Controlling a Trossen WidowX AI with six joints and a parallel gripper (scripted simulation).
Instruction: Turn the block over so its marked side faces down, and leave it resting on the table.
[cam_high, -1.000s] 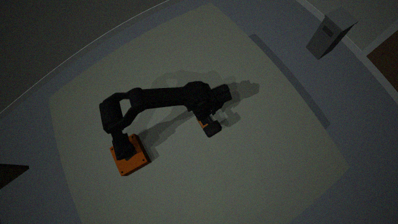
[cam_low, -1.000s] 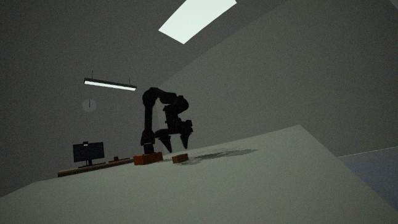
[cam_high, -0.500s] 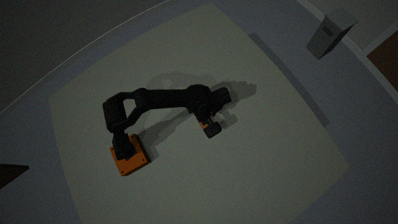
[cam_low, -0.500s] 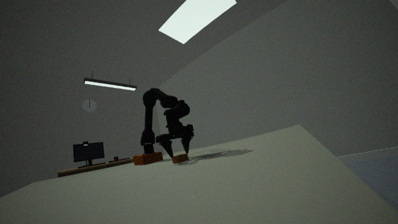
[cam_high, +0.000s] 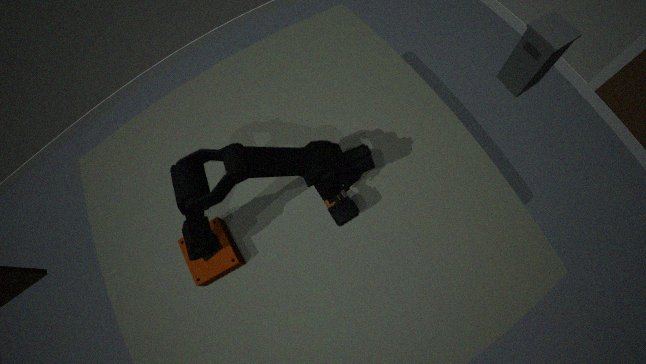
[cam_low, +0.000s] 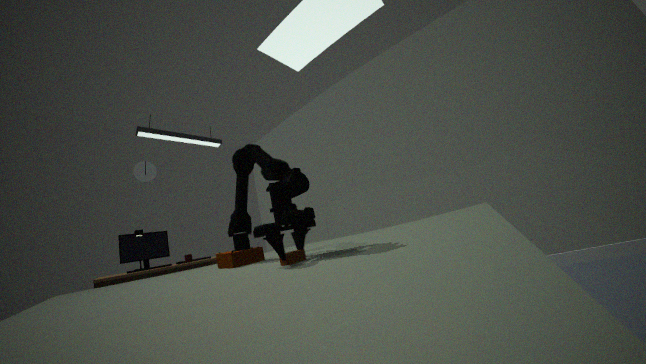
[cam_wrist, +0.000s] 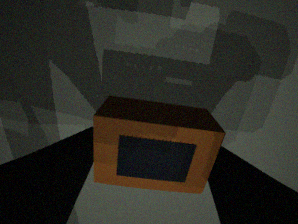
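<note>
Now: gripper tip 1 cm below the orange block.
</note>
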